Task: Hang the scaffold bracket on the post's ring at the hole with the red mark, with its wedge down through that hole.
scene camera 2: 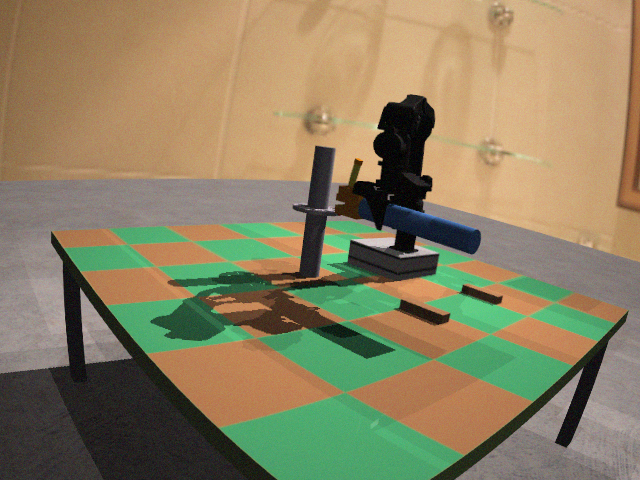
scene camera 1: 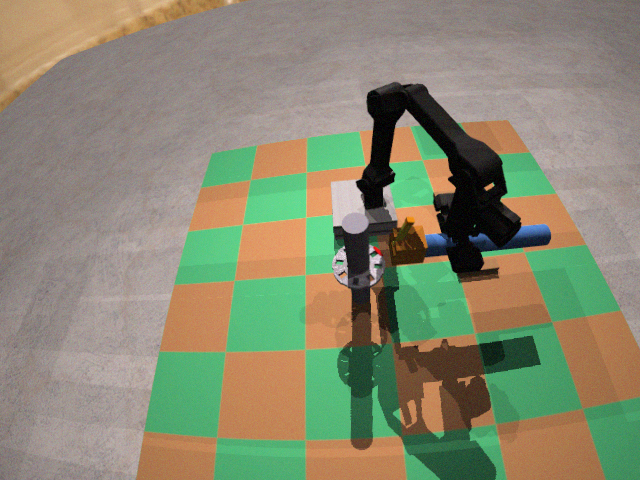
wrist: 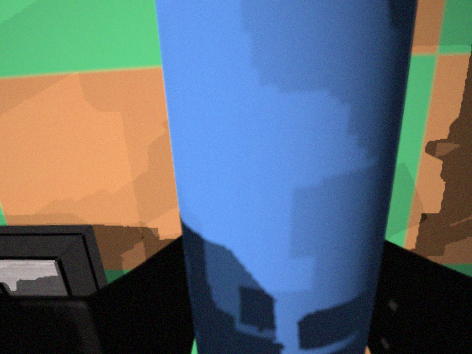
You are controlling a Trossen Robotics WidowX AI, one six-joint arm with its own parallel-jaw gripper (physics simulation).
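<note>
The bracket is a blue tube (scene camera 1: 532, 236) (scene camera 2: 439, 227) (wrist: 280, 125) with an orange head (scene camera 1: 408, 250) (scene camera 2: 347, 201) and a yellow-orange wedge (scene camera 1: 407, 227) (scene camera 2: 355, 174) standing up from it, slightly tilted. My gripper (scene camera 1: 459, 243) (scene camera 2: 381, 210) (wrist: 268, 230) is shut on the blue tube and holds it roughly level above the table. The grey post (scene camera 1: 356, 253) (scene camera 2: 322, 175) carries a pale ring (scene camera 1: 338, 266) (scene camera 2: 301, 207) with holes. The red mark (scene camera 1: 377, 251) is on the ring's side facing the head. The head is close beside the ring, near its height; contact cannot be told. In scene camera 2 the red mark is hidden.
Two low brown blocks lie on the checkered table; the nearer block (scene camera 1: 480, 273) (scene camera 2: 423, 312) and the farther block (scene camera 2: 481, 293) are below the tube. The arm's grey base (scene camera 1: 342, 198) (scene camera 2: 382, 254) stands behind the post. Shadows fall across the table.
</note>
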